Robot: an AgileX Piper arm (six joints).
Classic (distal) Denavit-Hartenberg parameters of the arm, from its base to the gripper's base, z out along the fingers. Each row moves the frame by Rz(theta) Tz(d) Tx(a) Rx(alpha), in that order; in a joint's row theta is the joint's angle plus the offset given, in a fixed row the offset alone. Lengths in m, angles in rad.
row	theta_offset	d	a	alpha
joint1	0	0.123	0	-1.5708
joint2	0.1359	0	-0.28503	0
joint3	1.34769	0	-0.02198	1.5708
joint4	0	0.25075	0	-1.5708
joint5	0	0	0	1.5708
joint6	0	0.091	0	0
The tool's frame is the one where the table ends.
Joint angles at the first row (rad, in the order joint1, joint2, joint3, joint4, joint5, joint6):
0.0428, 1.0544, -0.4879, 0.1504, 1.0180, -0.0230
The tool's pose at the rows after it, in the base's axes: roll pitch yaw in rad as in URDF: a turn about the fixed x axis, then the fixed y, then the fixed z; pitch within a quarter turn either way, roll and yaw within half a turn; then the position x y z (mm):
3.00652, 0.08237, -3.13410, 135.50, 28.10, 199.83
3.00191, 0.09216, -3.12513, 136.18, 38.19, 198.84
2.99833, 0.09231, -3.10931, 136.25, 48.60, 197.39
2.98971, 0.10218, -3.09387, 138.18, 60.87, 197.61
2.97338, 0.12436, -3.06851, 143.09, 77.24, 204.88
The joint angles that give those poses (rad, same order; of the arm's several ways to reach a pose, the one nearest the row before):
0.1226, 1.0685, -0.4879, 0.1499, 0.9852, 0.0323
0.1956, 1.0772, -0.4879, 0.1481, 0.9583, 0.0941
0.2687, 1.0917, -0.4896, 0.1462, 0.9378, 0.1502
0.3455, 1.1122, -0.5019, 0.1462, 0.9107, 0.2082
0.4312, 1.1364, -0.5466, 0.1462, 0.8982, 0.2662

